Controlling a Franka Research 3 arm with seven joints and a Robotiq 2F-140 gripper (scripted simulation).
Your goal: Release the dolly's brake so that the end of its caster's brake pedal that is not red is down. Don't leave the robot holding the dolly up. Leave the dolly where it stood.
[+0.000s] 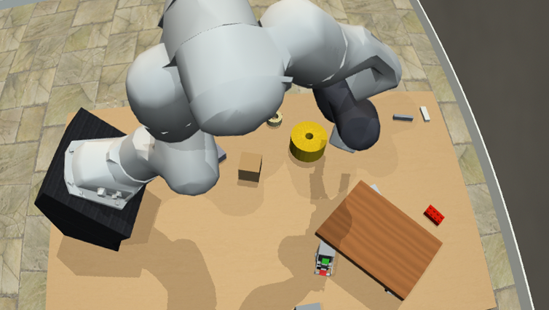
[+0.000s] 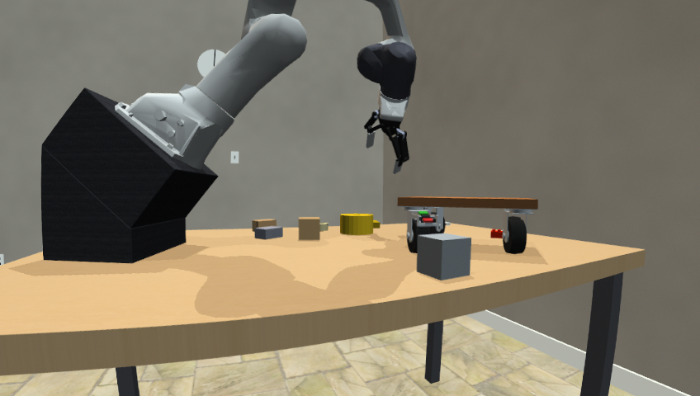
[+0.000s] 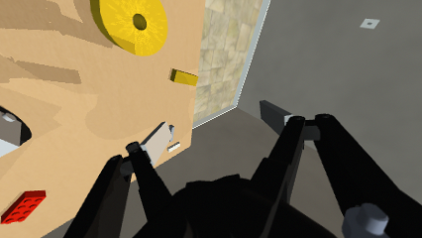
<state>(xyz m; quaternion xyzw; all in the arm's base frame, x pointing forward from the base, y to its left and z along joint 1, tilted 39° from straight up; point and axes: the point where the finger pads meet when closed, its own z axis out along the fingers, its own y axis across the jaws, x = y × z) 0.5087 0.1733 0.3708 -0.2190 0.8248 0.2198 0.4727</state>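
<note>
My gripper is now 38 cm to the left of the brake pedal, 20 cm past it and 18 cm above it. Round my hand: yellow cylinder (23 cm below, 10 cm behind, 2 cm to the left); tan cube (29 cm behind, 23 cm below, 2 cm to the right); red brick (33 cm to the right, 24 cm below, 20 cm ahead).
</note>
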